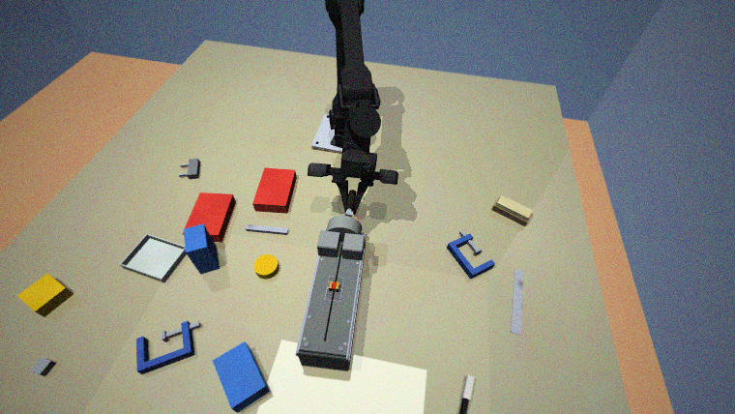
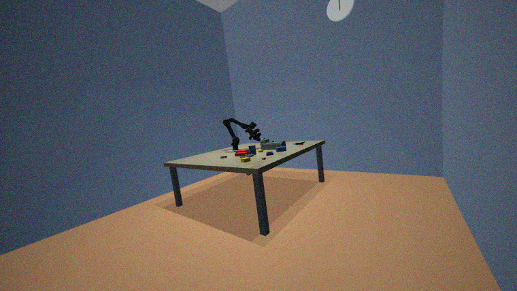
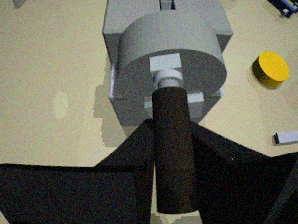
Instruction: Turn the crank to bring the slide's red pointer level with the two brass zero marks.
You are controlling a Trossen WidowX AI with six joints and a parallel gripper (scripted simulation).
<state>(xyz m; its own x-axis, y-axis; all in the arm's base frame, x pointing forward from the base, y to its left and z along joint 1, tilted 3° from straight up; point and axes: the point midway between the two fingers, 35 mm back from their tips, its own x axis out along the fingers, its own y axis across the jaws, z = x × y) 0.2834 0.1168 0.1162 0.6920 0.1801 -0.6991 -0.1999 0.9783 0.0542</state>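
Right now my gripper tip is 20 mm below the dark crank handle and 20 mm past it. From my gripper tip the other things lie so: tan block: 360 mm to the left, 200 mm behind, 80 mm below; red pointer: 160 mm ahead, 30 mm to the left, 10 mm below; grey strip: 390 mm to the left, 100 mm below, 30 mm ahead.
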